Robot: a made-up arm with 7 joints.
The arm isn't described. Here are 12 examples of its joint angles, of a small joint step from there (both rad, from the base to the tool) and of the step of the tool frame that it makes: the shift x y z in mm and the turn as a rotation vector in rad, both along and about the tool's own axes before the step.
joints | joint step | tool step
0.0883 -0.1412 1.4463 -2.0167 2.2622 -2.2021 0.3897 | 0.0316 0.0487 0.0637 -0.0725 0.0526 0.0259 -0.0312 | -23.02 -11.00 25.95 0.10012 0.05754 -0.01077
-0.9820 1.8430 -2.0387 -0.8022 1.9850 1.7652 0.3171 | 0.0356 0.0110 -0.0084 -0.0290 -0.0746 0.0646 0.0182 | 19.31 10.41 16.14 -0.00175 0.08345 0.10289
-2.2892 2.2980 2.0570 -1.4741 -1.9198 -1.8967 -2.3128 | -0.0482 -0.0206 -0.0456 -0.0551 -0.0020 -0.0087 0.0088 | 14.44 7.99 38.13 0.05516 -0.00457 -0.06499
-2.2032 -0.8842 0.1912 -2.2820 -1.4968 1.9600 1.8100 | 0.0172 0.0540 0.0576 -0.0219 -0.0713 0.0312 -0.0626 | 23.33 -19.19 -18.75 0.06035 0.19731 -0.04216
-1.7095 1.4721 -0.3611 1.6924 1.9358 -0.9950 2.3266 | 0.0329 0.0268 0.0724 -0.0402 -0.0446 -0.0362 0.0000 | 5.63 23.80 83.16 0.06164 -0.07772 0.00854
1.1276 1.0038 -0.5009 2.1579 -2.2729 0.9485 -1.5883 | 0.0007 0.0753 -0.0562 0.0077 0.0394 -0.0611 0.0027 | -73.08 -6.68 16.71 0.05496 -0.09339 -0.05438
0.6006 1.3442 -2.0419 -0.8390 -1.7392 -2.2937 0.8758 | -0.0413 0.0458 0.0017 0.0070 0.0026 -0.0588 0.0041 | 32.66 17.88 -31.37 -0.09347 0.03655 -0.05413
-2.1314 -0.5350 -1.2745 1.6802 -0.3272 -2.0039 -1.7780 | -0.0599 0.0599 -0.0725 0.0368 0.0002 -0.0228 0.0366 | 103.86 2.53 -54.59 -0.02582 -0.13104 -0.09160
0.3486 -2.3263 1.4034 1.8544 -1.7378 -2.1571 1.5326 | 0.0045 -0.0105 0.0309 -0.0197 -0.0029 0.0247 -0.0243 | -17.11 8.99 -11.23 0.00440 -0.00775 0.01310
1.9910 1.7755 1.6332 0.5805 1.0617 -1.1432 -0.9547 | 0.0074 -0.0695 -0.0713 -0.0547 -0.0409 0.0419 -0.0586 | 6.88 -13.74 -3.38 -0.03918 -0.08829 0.00758
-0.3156 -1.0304 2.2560 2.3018 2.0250 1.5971 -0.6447 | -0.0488 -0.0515 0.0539 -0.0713 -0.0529 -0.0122 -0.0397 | 18.25 -23.14 -50.71 -0.00023 0.12028 0.00542
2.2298 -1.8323 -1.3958 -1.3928 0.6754 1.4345 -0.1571 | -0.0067 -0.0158 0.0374 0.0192 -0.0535 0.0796 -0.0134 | -2.86 -4.34 -10.20 0.02213 0.07705 0.06704
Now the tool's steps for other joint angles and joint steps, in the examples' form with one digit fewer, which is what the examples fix.
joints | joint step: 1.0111 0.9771 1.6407 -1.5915 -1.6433 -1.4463 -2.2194 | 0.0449 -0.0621 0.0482 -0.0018 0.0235 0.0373 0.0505
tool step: 17.6 2.7 12.2 -0.1222 0.0226 -0.0191
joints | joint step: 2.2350 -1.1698 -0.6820 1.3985 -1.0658 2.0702 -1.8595 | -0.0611 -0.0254 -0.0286 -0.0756 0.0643 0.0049 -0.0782
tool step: 40.0 -33.0 0.8 -0.0118 -0.0108 0.1081
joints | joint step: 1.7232 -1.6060 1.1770 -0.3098 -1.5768 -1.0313 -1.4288 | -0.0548 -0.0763 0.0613 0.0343 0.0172 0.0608 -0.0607
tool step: -7.3 -96.0 27.3 0.0190 0.1182 0.1049
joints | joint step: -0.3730 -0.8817 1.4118 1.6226 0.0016 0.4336 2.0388 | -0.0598 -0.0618 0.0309 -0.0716 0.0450 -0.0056 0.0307
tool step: -51.1 34.6 -10.0 -0.0264 -0.0157 0.0344
